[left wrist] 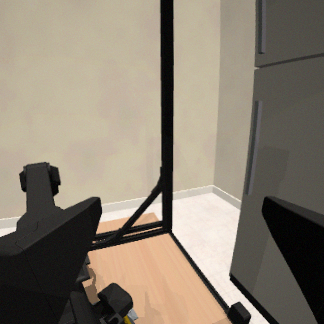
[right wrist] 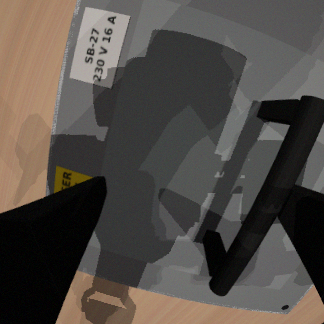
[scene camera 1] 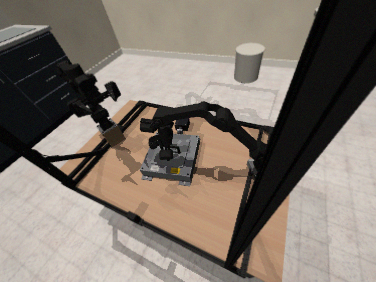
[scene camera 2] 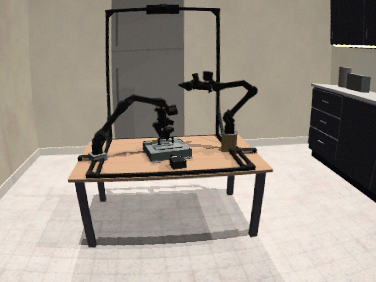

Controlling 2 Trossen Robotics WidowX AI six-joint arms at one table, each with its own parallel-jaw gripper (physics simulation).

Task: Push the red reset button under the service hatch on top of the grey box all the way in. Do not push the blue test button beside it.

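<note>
The grey box [scene camera 1: 187, 175] [scene camera 2: 174, 154] stands on the table; white and yellow labels are on its top. A black bar handle [right wrist: 270, 195] stands up from the box's top. The service hatch's outline is hard to make out under heavy shadows. Neither the red button nor the blue button shows. My right gripper [right wrist: 188, 185] [scene camera 2: 166, 138] is open and points down low over the box. The handle runs between its spread fingers, nearer the right-hand finger in the right wrist view. My left gripper [left wrist: 182, 204] [scene camera 2: 184, 86] is open and empty, high above the table.
A small black block [scene camera 1: 182, 124] [scene camera 2: 178, 161] lies beside the grey box. The left arm's base is on a brown block [scene camera 1: 112, 136] [scene camera 2: 229, 142]. A black frame with tall uprights [left wrist: 167, 115] surrounds the wooden table [scene camera 1: 210, 210] [scene camera 2: 210, 164].
</note>
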